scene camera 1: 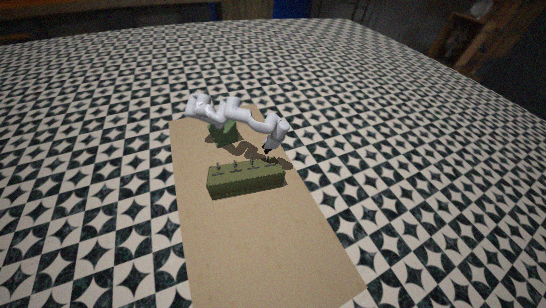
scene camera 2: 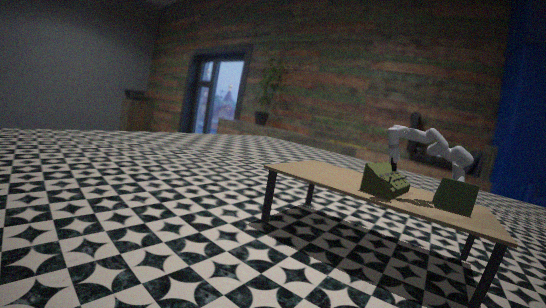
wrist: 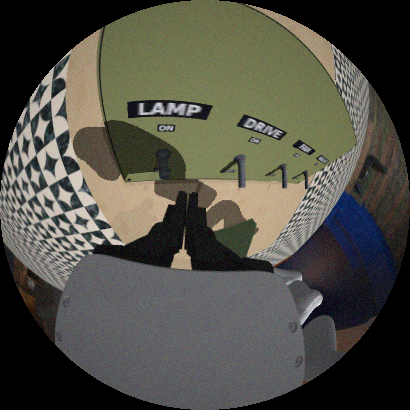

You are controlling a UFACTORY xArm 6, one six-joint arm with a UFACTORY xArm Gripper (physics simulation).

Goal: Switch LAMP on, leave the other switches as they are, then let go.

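Frame: origin at the arm's base, x ahead, y left, z up, level; millimetres.
Seen in the pictures: gripper, fingertip midpoint: (scene camera 1: 265, 152) (scene camera 2: 394, 171) (wrist: 187, 205); arm's base at its link origin: (scene camera 2: 457, 190).
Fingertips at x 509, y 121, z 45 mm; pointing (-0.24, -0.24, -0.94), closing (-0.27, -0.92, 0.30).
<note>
Offsets run from my fingertips to a thing's top centre. Level surfaces: height alone.
A green switch box (scene camera 1: 245, 186) (scene camera 2: 374, 181) (wrist: 215, 65) stands on the table with a row of dark levers. In the wrist view the LAMP lever {dx +15, dy +14, dz -40 mm} (wrist: 163, 164) is at the left end, under the LAMP label {dx +80, dy -9, dz -48 mm} (wrist: 170, 109) and its ON mark, in the arm's shadow. The DRIVE lever {dx -37, dy -95, dz -53 mm} (wrist: 241, 172), the FAN lever {dx -77, dy -208, dz -53 mm} (wrist: 284, 176) and a fourth lever {dx -117, dy -321, dz -53 mm} (wrist: 306, 179) follow to the right. Which way the LAMP lever is thrown is hard to tell. My gripper (scene camera 1: 267, 151) (scene camera 2: 394, 167) (wrist: 187, 205) is shut and empty, near the LAMP end, its tips apart from the lever in the wrist view.
A dark green block (scene camera 1: 223, 134) (scene camera 2: 456, 197) (wrist: 239, 240) stands near the arm's base. The tan table top {dz -186 mm} (scene camera 1: 250, 250) (scene camera 2: 320, 172) carries the box and block. The arm (scene camera 1: 260, 125) (scene camera 2: 435, 145) reaches over the table to the box.
</note>
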